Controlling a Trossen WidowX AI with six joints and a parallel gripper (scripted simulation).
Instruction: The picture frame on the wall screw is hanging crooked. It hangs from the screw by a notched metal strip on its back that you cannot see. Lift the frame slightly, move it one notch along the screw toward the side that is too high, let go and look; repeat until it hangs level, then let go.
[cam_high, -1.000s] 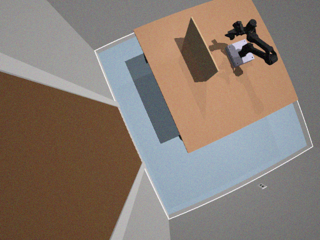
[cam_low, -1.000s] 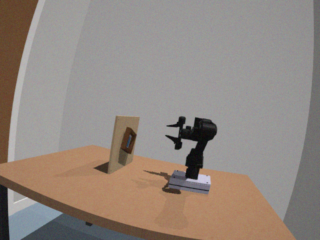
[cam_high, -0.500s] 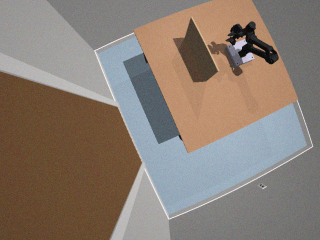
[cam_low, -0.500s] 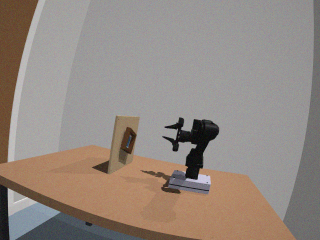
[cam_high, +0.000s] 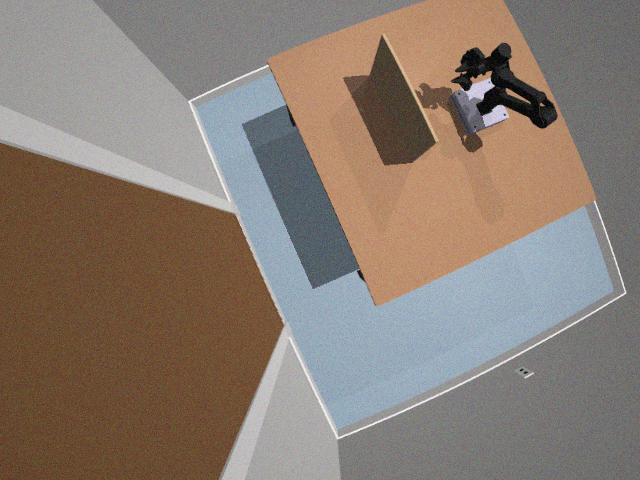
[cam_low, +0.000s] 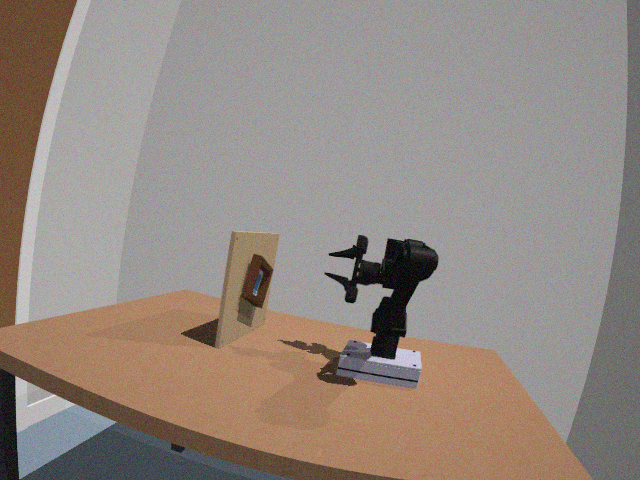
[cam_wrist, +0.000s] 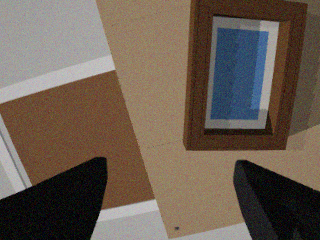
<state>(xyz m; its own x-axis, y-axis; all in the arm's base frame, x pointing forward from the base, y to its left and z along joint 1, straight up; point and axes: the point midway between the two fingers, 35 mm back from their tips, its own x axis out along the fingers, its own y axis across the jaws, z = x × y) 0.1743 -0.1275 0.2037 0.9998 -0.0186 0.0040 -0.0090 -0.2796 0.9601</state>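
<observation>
My gripper tip is now 20 cm short of the picture frame and 9 cm above it. Round my gripper tip: wall panel: 21 cm ahead, 10 cm below, 1 cm to the right.
</observation>
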